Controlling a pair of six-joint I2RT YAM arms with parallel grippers.
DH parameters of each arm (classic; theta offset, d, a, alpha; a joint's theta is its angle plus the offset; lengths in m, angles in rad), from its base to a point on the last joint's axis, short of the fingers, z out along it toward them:
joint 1: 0 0.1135 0.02 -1.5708
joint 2: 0 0 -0.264 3.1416
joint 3: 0.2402 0 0.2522 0
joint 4: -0.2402 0 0.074 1.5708
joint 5: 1.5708 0 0 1.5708
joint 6: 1.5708 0.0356 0 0
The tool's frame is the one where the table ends.
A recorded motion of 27 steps. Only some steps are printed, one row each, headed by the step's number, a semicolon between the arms.
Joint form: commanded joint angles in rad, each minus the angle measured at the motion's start. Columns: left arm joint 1, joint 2, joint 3, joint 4, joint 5, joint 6; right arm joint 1, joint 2, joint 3, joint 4, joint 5, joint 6.
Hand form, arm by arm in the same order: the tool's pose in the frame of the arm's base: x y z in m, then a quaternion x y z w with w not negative. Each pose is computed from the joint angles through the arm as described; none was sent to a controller.
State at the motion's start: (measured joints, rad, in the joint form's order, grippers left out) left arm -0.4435 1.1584 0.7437 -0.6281 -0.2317 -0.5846; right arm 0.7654 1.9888 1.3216 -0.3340 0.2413 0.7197
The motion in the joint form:
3: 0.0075 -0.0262 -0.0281 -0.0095 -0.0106 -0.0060; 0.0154 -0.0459 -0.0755 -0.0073 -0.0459 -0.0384
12: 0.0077 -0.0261 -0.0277 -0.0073 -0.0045 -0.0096; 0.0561 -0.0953 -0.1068 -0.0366 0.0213 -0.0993
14: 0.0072 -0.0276 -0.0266 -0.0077 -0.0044 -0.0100; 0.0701 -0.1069 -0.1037 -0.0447 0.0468 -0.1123
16: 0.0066 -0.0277 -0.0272 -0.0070 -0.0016 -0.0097; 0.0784 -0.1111 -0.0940 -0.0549 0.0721 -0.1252
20: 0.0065 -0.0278 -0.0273 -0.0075 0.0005 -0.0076; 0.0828 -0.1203 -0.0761 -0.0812 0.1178 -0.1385
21: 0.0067 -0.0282 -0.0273 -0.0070 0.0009 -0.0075; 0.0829 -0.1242 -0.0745 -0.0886 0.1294 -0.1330
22: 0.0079 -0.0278 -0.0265 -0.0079 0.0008 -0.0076; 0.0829 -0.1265 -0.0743 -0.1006 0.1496 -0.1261
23: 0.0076 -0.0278 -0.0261 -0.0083 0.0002 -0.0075; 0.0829 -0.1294 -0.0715 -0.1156 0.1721 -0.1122
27: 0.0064 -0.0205 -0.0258 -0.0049 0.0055 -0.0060; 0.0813 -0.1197 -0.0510 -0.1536 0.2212 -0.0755
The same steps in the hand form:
3: 0.1938 -0.0809 0.2139 -0.10488 0.95449 -0.02273 0.27826; 0.2873 0.2750 0.1544 -0.02210 0.96023 0.10483 0.25785
12: 0.1940 -0.0811 0.2140 -0.10607 0.95437 -0.02642 0.27789; 0.2697 0.2764 0.1628 -0.06256 0.95643 0.07369 0.27549
14: 0.1939 -0.0812 0.2146 -0.10611 0.95410 -0.02714 0.27876; 0.2659 0.2789 0.1677 -0.07149 0.95340 0.06654 0.28547
16: 0.1938 -0.0814 0.2145 -0.10535 0.95430 -0.02842 0.27821; 0.2646 0.2809 0.1717 -0.07779 0.95074 0.05769 0.29448
20: 0.1937 -0.0815 0.2144 -0.10402 0.95462 -0.02891 0.27756; 0.2646 0.2812 0.1792 -0.07976 0.94705 0.03957 0.30849
21: 0.1937 -0.0815 0.2145 -0.10406 0.95452 -0.02926 0.27785; 0.2644 0.2804 0.1808 -0.07578 0.94667 0.03548 0.31114
22: 0.1939 -0.0812 0.2147 -0.10467 0.95452 -0.02894 0.27768; 0.2640 0.2789 0.1813 -0.07074 0.94652 0.02588 0.31373
23: 0.1939 -0.0813 0.2148 -0.10455 0.95450 -0.02871 0.27781; 0.2637 0.2775 0.1827 -0.06214 0.94622 0.01661 0.31708
27: 0.1947 -0.0822 0.2136 -0.10245 0.95545 -0.03003 0.27516; 0.2657 0.2765 0.1837 -0.04078 0.94565 -0.00504 0.32257

